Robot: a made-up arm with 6 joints.
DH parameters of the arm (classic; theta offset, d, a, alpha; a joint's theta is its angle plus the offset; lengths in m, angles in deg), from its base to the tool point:
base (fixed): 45 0 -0.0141 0
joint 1: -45 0.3 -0.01 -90
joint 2: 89.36 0 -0.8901 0
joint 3: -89.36 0.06 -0.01 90
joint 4: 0 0.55 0 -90
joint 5: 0 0.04 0.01 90
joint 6: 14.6 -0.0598 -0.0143 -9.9
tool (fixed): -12.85 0.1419 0 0
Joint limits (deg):
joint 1: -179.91..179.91
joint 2: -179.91..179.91
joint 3: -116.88..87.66
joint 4: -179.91..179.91
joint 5: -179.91..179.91
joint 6: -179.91..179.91
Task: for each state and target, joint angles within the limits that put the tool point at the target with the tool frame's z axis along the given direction. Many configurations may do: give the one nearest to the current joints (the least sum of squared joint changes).
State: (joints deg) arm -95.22 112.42 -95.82 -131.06 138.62 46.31
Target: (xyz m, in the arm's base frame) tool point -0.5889 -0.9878 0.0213 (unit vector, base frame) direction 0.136 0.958 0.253
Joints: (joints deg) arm -120.62 127.11 -61.64 -154.03 144.26 51.30
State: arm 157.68 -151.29 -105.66 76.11 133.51 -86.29
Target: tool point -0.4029 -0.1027 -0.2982 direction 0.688 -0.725 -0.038
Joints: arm 179.36 -179.53 -116.63 104.90 121.23 -77.23
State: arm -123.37 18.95 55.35 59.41 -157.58 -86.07
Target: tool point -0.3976 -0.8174 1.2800 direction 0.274 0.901 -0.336
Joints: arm -117.89 34.38 33.76 79.71 -179.41 -104.66
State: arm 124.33 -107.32 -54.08 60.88 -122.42 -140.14
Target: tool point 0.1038 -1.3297 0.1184 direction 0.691 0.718 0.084
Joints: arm 94.89 -82.01 -34.00 66.22 -136.83 -143.44
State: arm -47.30 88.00 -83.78 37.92 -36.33 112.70
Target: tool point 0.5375 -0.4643 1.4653 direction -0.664 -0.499 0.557
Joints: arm -40.54 51.48 -44.01 64.95 -50.48 117.70
